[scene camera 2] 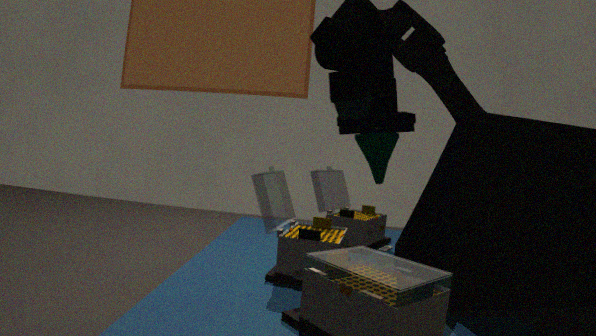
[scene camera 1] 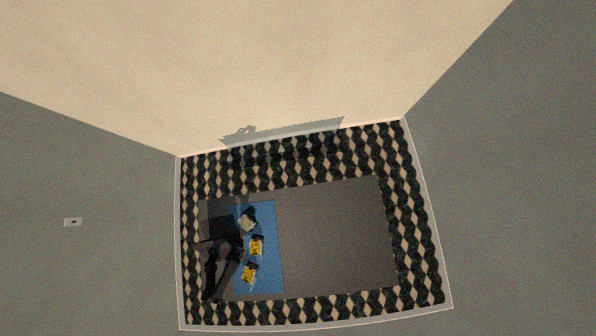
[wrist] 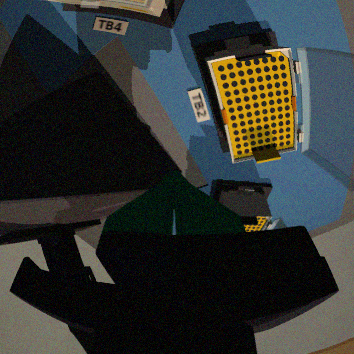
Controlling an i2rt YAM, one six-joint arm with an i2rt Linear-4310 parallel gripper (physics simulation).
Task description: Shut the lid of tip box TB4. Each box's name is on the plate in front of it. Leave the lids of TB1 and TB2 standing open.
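Seen in the pictures: gripper, between the fingertips: [scene camera 2: 379,183] [wrist: 173,177]; arm's base, origin of its link: [scene camera 2: 522,206] [scene camera 1: 214,254] [wrist: 53,228].
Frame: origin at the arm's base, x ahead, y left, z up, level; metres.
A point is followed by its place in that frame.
Tip box TB4 [scene camera 1: 247,221] @[y 0.260, x 0.276, z -0.046 m] [scene camera 2: 370,312] @[y 0.303, x 0.260, z -0.075 m] is nearest in the second scene view, its clear lid [scene camera 2: 375,265] @[y 0.256, x 0.257, z -0.046 m] lying flat over the yellow rack. In the wrist view its near edge shows at the top, behind the TB4 plate [wrist: 110,25] @[y 0.199, x 0.209, z -0.122 m]. Box TB2 [scene camera 1: 256,247] @[y 0.045, x 0.345, z -0.066 m] [scene camera 2: 300,257] [wrist: 257,100] @[y 0.055, x 0.332, z -0.067 m] is in the middle, its lid [scene camera 2: 274,200] @[y 0.029, x 0.404, z -0.024 m] [wrist: 330,110] @[y 0.042, x 0.402, z -0.034 m] standing open. TB1 [scene camera 1: 249,274] @[y -0.174, x 0.280, z -0.066 m] [scene camera 2: 372,228] [wrist: 256,223] @[y -0.130, x 0.303, z -0.050 m] is farthest, its lid [scene camera 2: 330,190] @[y -0.213, x 0.331, z -0.022 m] also open; its plate is not readable. My gripper [scene camera 2: 379,181] @[y 0.052, x 0.246, z 0.019 m] [wrist: 173,177] @[y 0.052, x 0.246, z 0.019 m] is shut and empty, high above the boxes and touching none.
The boxes stand in a row on a blue mat [scene camera 1: 274,270] @[y -0.158, x 0.477, z -0.123 m] [scene camera 2: 175,310] @[y 0.260, x 0.457, z -0.124 m] [wrist: 300,192] @[y -0.174, x 0.412, z -0.124 m]. A large black block [scene camera 2: 510,200] @[y 0.140, x 0.083, z 0.018 m] stands beside them on the right in the second scene view. An orange-brown board [scene camera 2: 215,45] hangs on the wall behind.
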